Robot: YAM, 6 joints.
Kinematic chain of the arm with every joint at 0, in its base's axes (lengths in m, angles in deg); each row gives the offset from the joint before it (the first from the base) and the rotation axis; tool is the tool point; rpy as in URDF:
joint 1: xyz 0 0 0.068 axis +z
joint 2: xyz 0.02 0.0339 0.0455 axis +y
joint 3: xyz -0.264 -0.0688 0 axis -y
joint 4: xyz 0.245 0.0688 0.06 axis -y
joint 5: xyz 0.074 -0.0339 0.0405 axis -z
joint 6: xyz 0.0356 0 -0.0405 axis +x
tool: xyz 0 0 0 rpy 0 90 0
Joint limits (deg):
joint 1: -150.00..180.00
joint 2: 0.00..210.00
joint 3: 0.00..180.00
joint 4: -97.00..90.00
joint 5: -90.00..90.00
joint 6: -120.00..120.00
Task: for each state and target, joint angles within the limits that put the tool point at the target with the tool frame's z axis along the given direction. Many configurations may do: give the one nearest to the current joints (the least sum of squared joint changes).
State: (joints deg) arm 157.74 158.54 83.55 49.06 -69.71 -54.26
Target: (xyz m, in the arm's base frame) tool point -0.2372 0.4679 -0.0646 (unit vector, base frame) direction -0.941 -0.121 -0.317
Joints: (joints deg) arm 113.34 167.56 112.45 4.64 -65.74 -54.26
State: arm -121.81 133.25 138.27 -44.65 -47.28 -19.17
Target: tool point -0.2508 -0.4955 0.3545 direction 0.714 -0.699 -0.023
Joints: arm -120.41 149.41 162.63 -18.67 -75.96 -19.17
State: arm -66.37 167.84 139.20 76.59 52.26 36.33
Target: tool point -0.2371 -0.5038 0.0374 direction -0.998 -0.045 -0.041
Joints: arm -111.87 160.50 108.69 46.15 65.44 36.33
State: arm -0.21 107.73 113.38 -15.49 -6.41 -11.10
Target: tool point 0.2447 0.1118 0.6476 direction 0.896 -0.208 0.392
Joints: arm 29.26 98.86 146.92 -18.10 38.28 -11.10
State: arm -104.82 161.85 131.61 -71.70 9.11 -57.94
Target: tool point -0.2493 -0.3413 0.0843 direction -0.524 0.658 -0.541
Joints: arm -122.31 143.92 106.93 -80.04 52.61 -57.94
